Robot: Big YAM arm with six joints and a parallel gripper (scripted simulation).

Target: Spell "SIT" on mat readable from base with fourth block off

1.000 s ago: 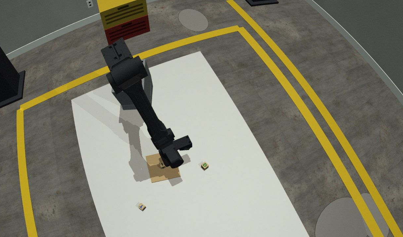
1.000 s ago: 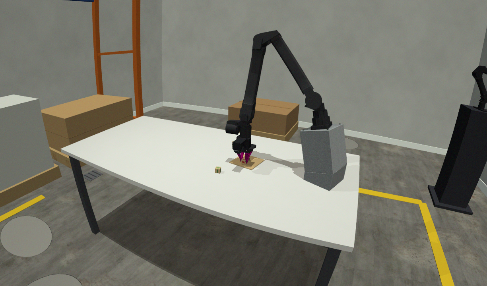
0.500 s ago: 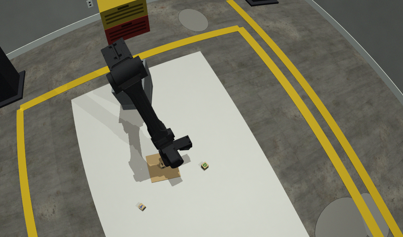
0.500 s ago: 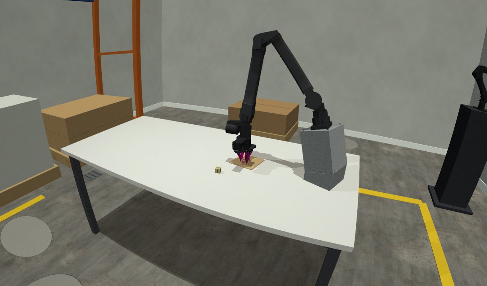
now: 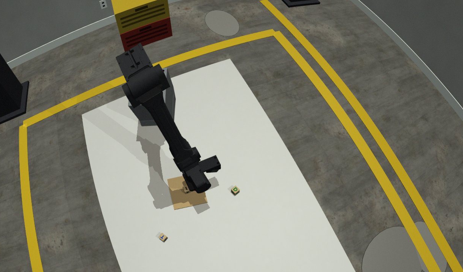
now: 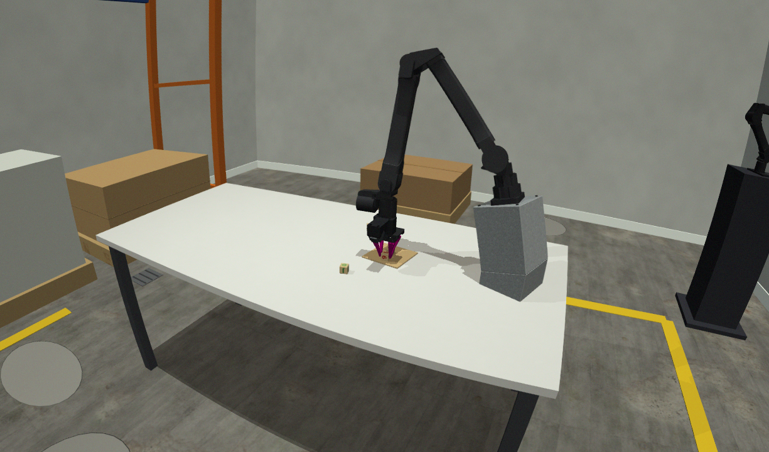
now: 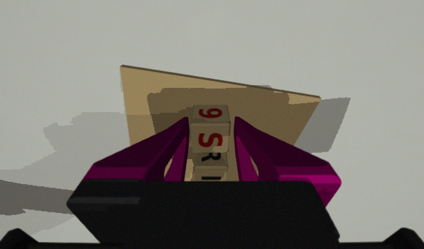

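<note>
Now: hand right at the S block. The rest, counted from my hand: I block (4 cm to the right); then D block (14 cm to the left, 7 cm ahead, 1 cm below); then tan mat (4 cm to the right, 2 cm below).
</note>
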